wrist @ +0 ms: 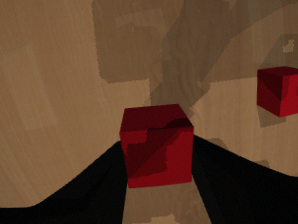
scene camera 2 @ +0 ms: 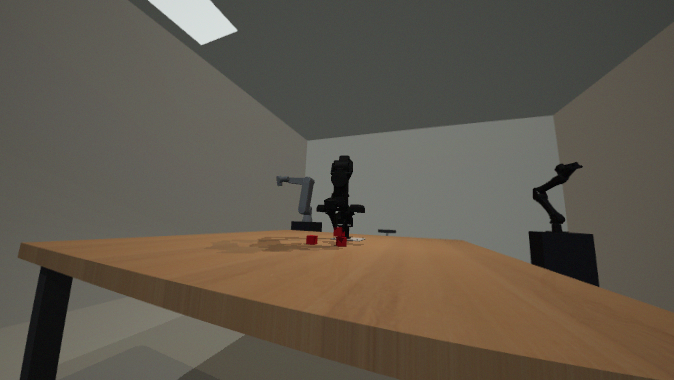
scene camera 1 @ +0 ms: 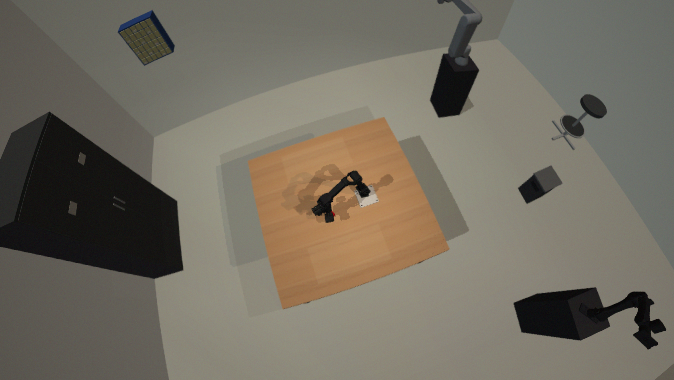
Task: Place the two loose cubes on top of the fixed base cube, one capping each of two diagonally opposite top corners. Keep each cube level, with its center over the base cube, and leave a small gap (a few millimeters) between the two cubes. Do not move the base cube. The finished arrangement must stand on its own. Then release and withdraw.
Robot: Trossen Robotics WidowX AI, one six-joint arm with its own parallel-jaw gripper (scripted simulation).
Labels:
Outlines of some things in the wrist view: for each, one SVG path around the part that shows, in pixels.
The gripper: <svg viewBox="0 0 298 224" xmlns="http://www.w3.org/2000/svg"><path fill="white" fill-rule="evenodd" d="M120 141L117 141L108 151L102 153L100 159L94 160L80 175L74 177L71 183L56 190L55 193L52 193L52 196L45 198L39 204L28 206L28 208L25 208L25 206L24 208L0 208L0 224L122 224L126 188L128 188L128 171L126 171L126 163ZM193 135L192 176L194 183L198 186L197 190L201 194L202 202L206 206L205 209L209 214L212 224L298 224L297 176L287 176L286 173L283 175L282 172L277 172L275 169L273 171L273 169L266 168L265 165L251 163L250 160L243 159L237 153L234 155L234 153L227 151L223 147L217 147L216 144L210 143L204 137Z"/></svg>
A red cube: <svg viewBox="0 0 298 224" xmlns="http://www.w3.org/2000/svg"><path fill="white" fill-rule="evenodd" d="M180 104L124 109L118 135L120 135L122 153L124 153L126 171L128 171L129 189L142 188L142 186L190 183L192 181L193 125Z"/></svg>

